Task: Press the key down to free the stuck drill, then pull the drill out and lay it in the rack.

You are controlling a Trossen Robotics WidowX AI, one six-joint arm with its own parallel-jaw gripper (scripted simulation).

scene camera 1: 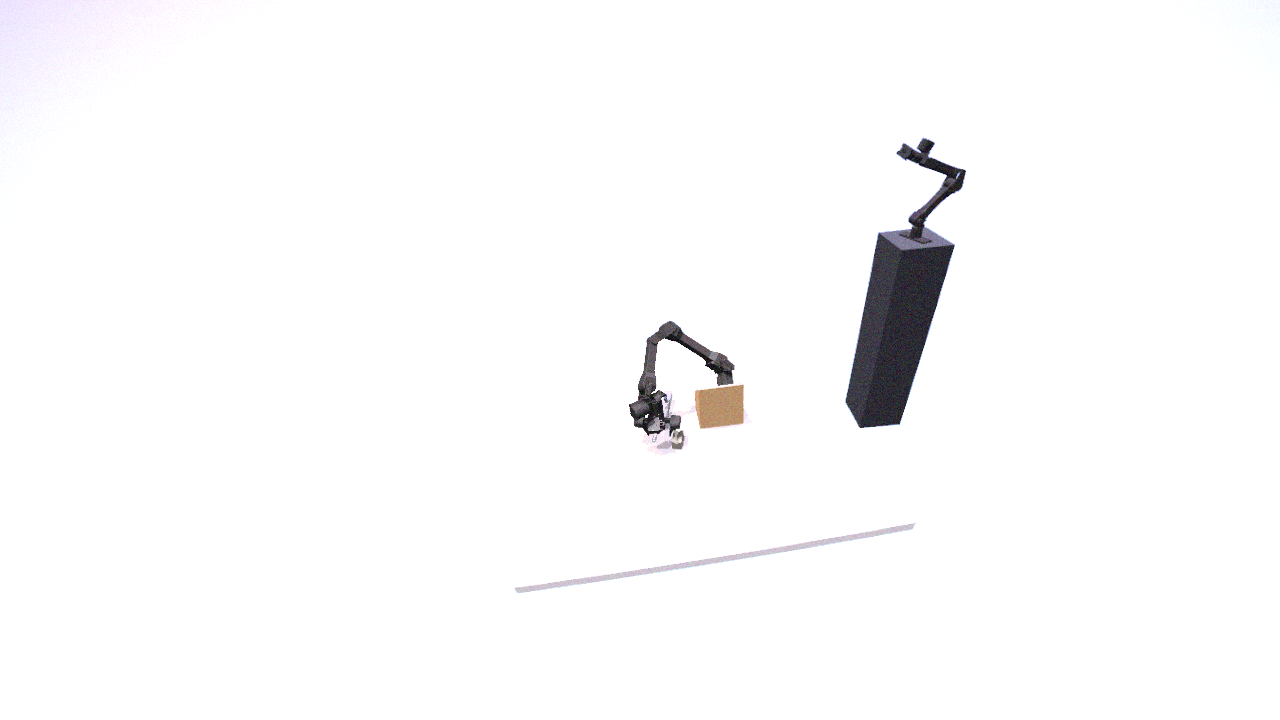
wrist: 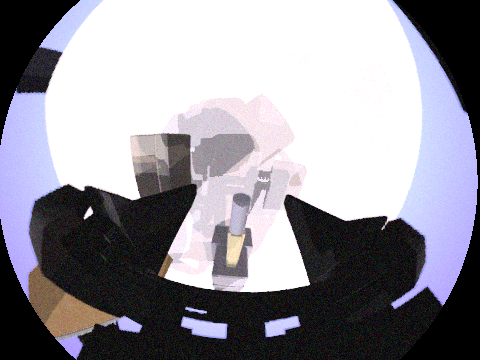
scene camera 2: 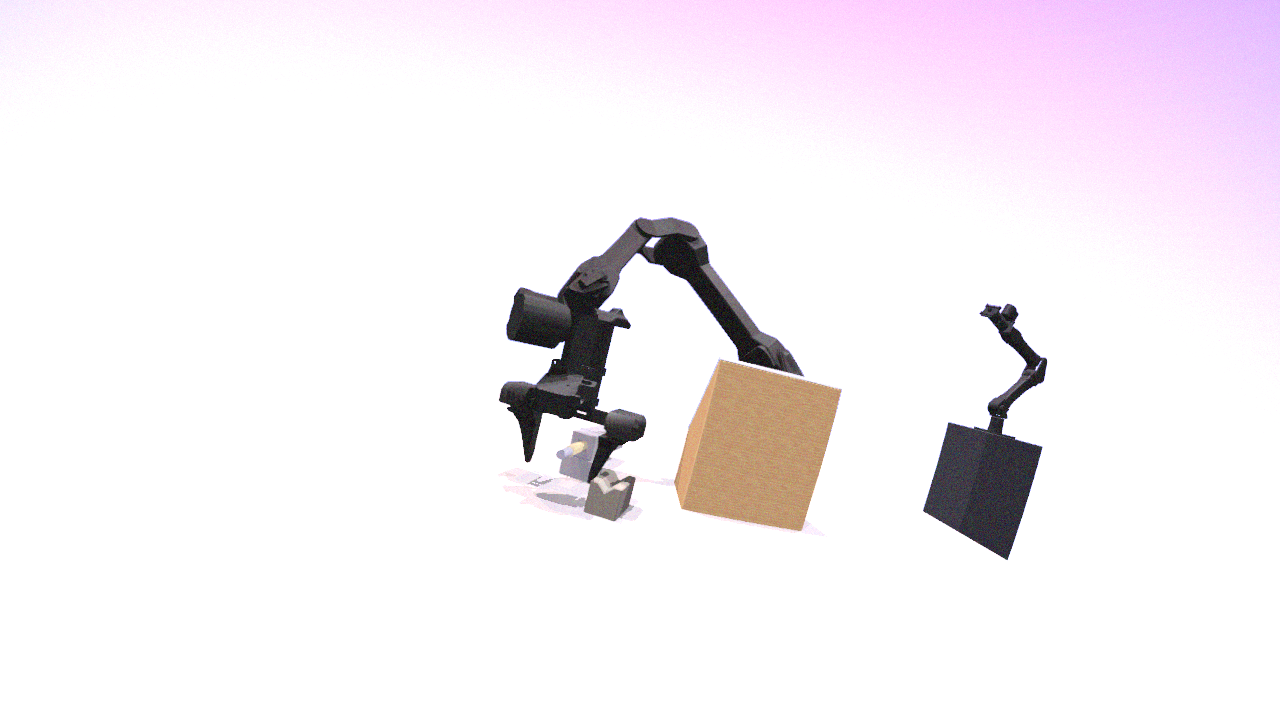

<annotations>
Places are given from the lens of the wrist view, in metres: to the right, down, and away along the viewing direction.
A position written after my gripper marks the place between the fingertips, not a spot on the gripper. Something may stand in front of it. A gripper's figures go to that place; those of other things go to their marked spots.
my gripper (wrist: 241,194): 0.00, 0.01, 0.10
yellowish key (wrist: 240,201): 0.00, 0.01, 0.07
v-notched rack (wrist: 161,162): -0.06, -0.01, 0.07
pale grey block (wrist: 228,279): -0.01, 0.10, 0.08
The marked spots on the v-notched rack and the pale grey block are 0.12 m apart.
</annotations>
